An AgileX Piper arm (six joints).
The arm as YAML. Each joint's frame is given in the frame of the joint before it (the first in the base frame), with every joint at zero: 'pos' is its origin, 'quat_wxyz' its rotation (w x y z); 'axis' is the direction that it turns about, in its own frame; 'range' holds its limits. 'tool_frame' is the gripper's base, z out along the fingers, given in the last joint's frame.
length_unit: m
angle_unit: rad
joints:
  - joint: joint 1
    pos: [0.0, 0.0, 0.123]
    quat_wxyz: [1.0, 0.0, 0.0, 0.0]
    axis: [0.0, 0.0, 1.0]
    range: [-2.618, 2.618]
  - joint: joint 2
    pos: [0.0, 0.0, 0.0]
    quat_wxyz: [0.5, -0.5, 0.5, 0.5]
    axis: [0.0, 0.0, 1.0]
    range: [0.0, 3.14]
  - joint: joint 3
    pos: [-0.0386, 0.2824, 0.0]
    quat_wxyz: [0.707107, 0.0, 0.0, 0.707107]
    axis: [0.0, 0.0, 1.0]
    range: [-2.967, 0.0]
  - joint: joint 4
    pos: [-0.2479, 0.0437, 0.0]
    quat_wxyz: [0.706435, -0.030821, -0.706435, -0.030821]
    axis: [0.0, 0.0, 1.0]
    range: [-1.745, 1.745]
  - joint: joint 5
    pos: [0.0, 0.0, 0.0]
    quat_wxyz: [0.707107, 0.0, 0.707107, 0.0]
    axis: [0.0, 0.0, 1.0]
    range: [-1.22, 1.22]
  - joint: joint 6
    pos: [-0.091, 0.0, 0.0]
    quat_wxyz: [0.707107, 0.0, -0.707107, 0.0]
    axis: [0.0, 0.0, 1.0]
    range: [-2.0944, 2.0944]
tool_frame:
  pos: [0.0, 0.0, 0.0]
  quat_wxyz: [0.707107, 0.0, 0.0, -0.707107]
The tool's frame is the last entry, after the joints.
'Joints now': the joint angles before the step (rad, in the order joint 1, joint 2, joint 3, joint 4, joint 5, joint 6). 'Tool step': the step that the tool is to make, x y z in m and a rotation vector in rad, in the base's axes. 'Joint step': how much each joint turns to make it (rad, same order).
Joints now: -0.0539, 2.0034, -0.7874, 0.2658, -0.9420, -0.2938
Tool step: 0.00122, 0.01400, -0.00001, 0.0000, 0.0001, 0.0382
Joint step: 0.0382, 0.0000, 0.0000, 0.0000, 0.0001, 0.0000
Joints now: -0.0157, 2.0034, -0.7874, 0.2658, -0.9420, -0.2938
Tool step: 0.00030, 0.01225, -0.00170, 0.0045, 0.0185, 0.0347
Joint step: 0.0326, 0.0000, 0.0000, 0.0001, 0.0191, -0.0001
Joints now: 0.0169, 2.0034, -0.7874, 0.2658, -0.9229, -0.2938
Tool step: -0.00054, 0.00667, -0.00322, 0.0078, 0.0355, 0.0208
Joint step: 0.0167, 0.0000, 0.0000, 0.0001, 0.0365, 0.0000
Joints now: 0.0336, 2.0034, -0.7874, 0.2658, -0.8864, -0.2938
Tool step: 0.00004, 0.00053, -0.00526, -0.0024, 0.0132, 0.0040
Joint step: 0.0008, 0.0148, 0.0001, -0.0037, -0.0016, 0.0000
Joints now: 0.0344, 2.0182, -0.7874, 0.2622, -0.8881, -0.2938
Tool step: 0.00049, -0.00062, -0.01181, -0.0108, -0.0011, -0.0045
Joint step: 0.0000, 0.0429, 0.0001, -0.0001, -0.0453, 0.0000
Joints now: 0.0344, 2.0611, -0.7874, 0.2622, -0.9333, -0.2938
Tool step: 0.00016, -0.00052, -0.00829, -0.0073, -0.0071, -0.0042
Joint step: 0.0000, 0.0320, 0.0000, 0.0000, -0.0398, 0.0022
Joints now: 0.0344, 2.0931, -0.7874, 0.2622, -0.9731, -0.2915
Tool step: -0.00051, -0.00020, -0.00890, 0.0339, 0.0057, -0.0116
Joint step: 0.0000, 0.0279, 0.0000, -0.0001, -0.0152, 0.0402
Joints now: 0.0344, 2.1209, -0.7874, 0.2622, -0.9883, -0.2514
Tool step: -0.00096, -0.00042, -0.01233, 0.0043, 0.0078, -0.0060
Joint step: 0.0000, 0.0412, 0.0001, 0.0000, -0.0318, 0.0132
